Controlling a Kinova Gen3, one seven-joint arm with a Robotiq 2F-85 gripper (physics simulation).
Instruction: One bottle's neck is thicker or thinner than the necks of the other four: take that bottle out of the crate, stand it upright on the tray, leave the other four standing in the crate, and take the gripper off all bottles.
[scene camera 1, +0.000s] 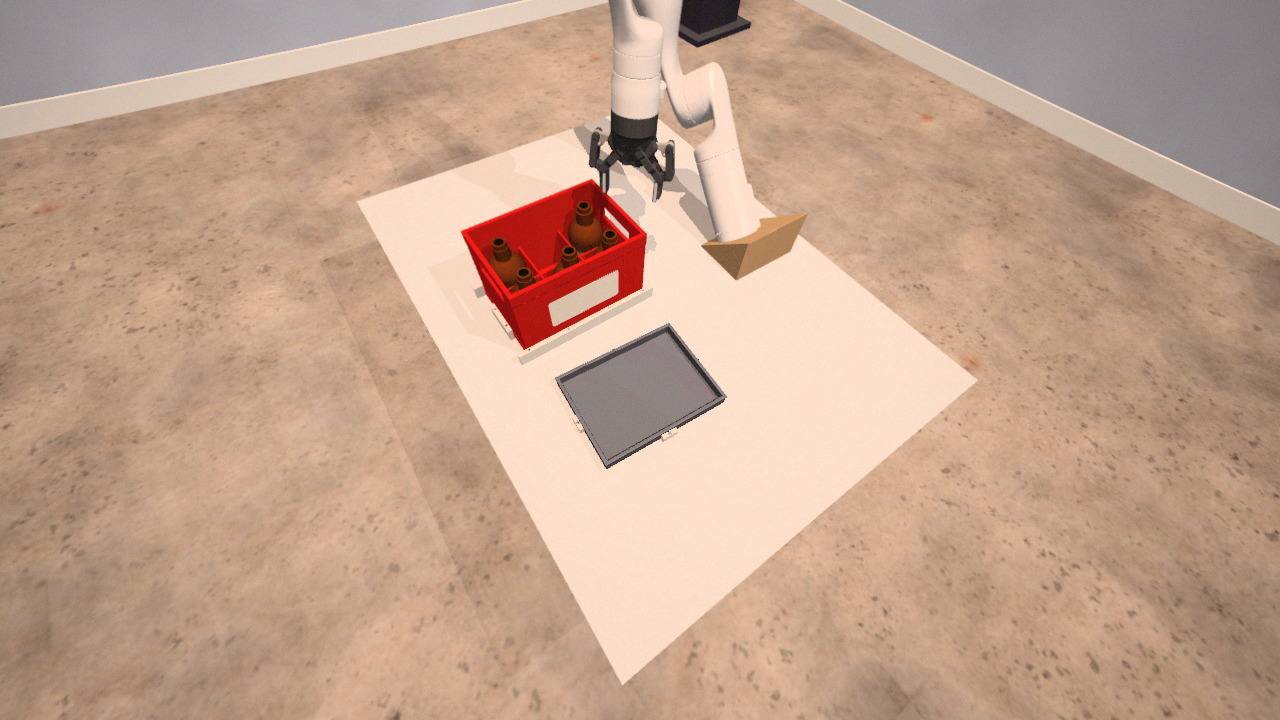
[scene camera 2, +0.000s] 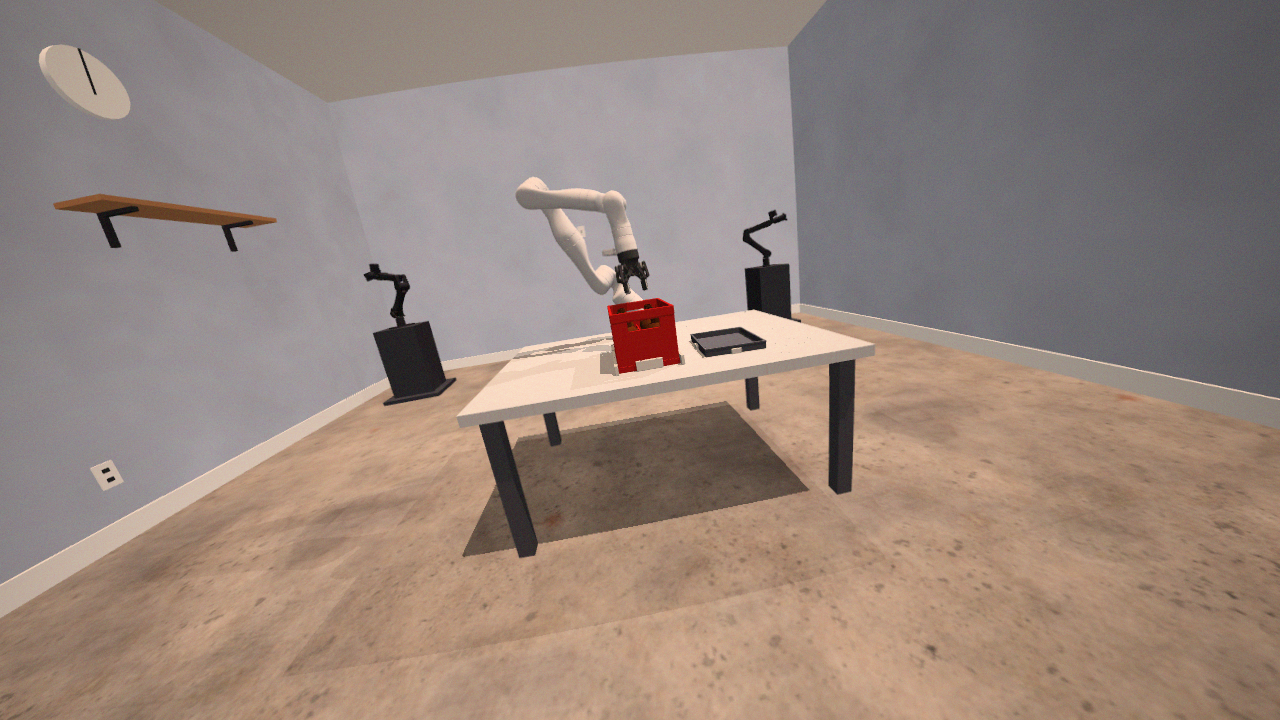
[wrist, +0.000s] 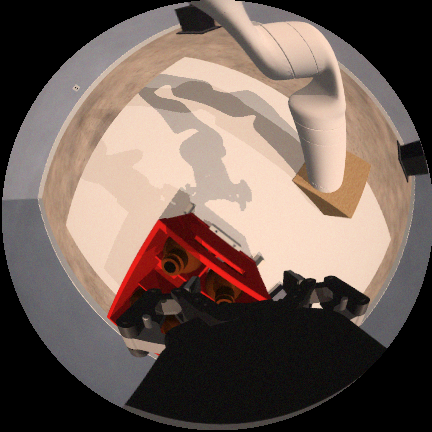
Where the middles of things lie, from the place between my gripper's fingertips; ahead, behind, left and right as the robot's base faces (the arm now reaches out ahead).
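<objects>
The dark grey tray (scene camera 1: 635, 394) is 190 mm below my hand, and it's 250 mm to the left of my hand and 170 mm ahead of it.
</objects>
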